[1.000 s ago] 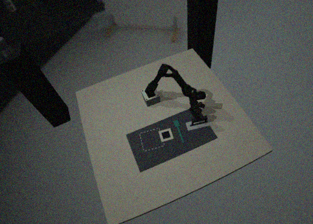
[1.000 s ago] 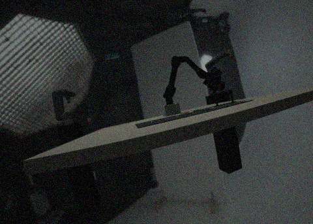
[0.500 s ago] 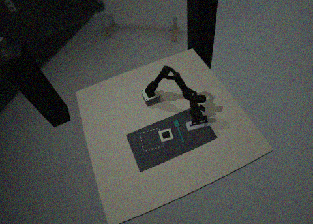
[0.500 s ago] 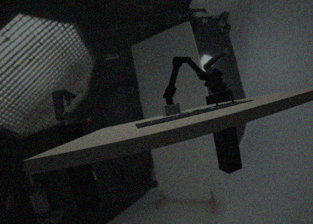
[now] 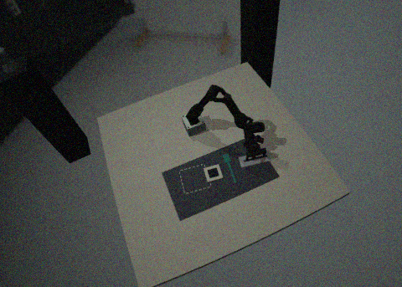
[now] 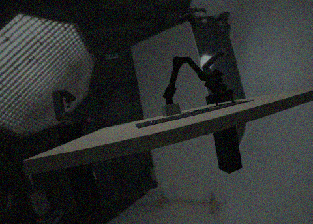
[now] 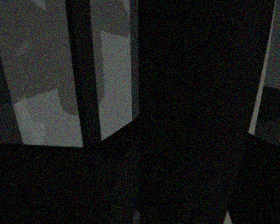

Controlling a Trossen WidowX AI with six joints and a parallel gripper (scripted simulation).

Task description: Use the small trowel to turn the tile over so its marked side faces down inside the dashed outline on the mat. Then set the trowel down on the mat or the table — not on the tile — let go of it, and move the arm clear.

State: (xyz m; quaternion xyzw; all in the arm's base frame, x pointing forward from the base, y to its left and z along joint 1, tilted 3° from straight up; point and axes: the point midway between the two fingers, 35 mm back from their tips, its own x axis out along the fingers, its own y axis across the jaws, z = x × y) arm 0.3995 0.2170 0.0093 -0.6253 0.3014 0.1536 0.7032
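The teal trowel lies 140 mm to the right of my gripper tip, 60 mm behind it and 50 mm below it. From my gripper tip the other things lie so: tile 250 mm to the right, 50 mm behind, 40 mm below; dark mat 220 mm to the right, 70 mm below, 30 mm behind.
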